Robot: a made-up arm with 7 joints.
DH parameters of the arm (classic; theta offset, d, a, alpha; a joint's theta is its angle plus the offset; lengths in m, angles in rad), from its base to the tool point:
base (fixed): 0 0.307 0.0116 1.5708
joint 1: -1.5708 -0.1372 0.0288 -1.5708
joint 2: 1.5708 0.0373 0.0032 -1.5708
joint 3: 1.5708 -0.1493 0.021 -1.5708
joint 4: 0 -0.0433 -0.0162 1.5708
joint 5: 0 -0.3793 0.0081 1.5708
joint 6: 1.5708 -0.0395 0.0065 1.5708
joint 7: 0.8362 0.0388 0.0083 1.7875
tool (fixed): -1.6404 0.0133 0 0
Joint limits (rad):
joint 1: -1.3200..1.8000
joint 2: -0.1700..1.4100
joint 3: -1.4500..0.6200
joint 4: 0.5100..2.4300
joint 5: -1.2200..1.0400
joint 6: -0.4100..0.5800
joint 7: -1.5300..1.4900
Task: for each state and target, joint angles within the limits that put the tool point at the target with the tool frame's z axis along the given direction. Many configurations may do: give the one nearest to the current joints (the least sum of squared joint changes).
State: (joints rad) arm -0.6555 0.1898 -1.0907 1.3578 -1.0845 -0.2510 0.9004
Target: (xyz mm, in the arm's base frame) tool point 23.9 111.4 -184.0 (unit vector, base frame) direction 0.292 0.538 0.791
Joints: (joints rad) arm -0.6083 0.5565 -0.8753 1.2667 -0.7183 -0.4100 1.1576
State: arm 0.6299 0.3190 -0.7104 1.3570 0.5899 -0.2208 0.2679
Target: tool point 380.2 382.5 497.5 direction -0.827 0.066 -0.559
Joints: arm 1.0367 1.1836 -0.2743 1.2141 0.3427 -0.4100 0.9773
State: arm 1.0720 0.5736 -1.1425 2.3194 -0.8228 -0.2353 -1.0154
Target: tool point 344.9 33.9 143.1 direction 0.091 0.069 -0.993
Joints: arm 0.7303 1.0736 -1.4124 1.9572 -0.9649 0.0020 -1.2133
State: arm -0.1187 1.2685 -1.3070 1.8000 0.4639 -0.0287 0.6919
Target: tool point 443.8 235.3 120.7 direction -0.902 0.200 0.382
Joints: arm 0.6502 0.9034 -0.8976 1.1654 0.3034 -0.2078 0.8527
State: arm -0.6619 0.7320 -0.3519 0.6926 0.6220 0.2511 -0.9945
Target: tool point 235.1 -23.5 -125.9 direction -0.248 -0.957 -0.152
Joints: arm 0.1029 0.0046 -0.7870 0.7556 0.1682 0.2138 -1.2464
